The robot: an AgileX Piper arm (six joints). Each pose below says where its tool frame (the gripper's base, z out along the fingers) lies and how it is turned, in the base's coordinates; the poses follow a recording.
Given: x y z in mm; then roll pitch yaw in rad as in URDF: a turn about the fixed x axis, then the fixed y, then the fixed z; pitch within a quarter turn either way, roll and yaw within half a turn.
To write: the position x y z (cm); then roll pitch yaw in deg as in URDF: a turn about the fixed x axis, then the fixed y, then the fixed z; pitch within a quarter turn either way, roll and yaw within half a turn. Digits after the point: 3 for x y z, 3 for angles.
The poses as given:
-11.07 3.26 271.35 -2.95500 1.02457 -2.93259
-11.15 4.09 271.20 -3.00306 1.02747 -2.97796
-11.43 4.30 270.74 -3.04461 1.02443 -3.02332
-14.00 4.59 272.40 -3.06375 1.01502 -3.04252
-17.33 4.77 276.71 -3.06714 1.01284 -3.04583
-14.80 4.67 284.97 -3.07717 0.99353 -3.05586
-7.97 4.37 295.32 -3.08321 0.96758 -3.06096
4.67 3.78 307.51 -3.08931 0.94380 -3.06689
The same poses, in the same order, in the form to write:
-1.107 0.326 27.135 -169.309 58.704 -168.025
-1.115 0.409 27.120 -172.063 58.870 -170.625
-1.143 0.430 27.074 -174.443 58.696 -173.223
-1.400 0.459 27.240 -175.540 58.156 -174.324
-1.733 0.477 27.671 -175.734 58.031 -174.513
-1.480 0.467 28.497 -176.309 56.925 -175.088
-0.797 0.437 29.532 -176.655 55.438 -175.380
0.467 0.378 30.751 -177.004 54.076 -175.720

